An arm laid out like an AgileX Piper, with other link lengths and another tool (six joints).
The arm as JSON. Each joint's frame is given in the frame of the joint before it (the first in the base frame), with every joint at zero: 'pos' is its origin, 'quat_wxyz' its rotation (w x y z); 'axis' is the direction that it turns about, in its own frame. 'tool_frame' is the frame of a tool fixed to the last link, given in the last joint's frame.
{
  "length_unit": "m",
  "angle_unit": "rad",
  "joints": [
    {
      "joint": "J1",
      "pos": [
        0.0,
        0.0,
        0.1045
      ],
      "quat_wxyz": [
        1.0,
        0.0,
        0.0,
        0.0
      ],
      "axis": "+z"
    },
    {
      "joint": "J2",
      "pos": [
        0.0,
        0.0,
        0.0
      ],
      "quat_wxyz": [
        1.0,
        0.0,
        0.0,
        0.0
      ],
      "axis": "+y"
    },
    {
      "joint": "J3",
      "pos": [
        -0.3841,
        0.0,
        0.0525
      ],
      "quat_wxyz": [
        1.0,
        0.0,
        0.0,
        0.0
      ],
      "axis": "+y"
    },
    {
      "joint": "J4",
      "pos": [
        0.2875,
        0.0,
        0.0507
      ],
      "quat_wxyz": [
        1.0,
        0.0,
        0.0,
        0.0
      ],
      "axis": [
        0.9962,
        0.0,
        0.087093
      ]
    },
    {
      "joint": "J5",
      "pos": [
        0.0,
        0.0,
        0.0
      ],
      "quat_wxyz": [
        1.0,
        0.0,
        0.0,
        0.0
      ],
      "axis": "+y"
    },
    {
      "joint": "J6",
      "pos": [
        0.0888,
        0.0,
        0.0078
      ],
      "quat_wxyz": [
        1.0,
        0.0,
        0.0,
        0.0
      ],
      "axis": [
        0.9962,
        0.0,
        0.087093
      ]
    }
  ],
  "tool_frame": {
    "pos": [
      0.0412,
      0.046,
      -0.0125
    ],
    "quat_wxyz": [
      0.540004,
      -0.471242,
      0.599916,
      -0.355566
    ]
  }
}
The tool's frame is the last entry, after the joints.
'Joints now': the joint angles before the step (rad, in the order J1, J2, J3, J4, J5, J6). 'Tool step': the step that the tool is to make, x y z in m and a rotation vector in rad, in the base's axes. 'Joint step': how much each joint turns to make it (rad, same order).
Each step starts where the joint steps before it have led.
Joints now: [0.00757, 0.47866, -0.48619, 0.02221, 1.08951, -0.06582]
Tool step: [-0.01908, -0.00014, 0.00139, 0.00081, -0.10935, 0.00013]
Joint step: [0.00002, -0.11524, -0.00002, -0.00001, 0.00590, 0.00003]
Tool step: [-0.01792, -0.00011, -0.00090, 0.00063, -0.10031, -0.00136]
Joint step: [-0.00154, -0.10759, 0.00001, 0.00001, 0.00728, -0.00003]
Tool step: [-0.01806, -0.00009, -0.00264, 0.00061, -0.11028, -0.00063]
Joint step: [-0.00065, -0.11282, 0.00001, -0.00003, 0.00253, 0.00003]
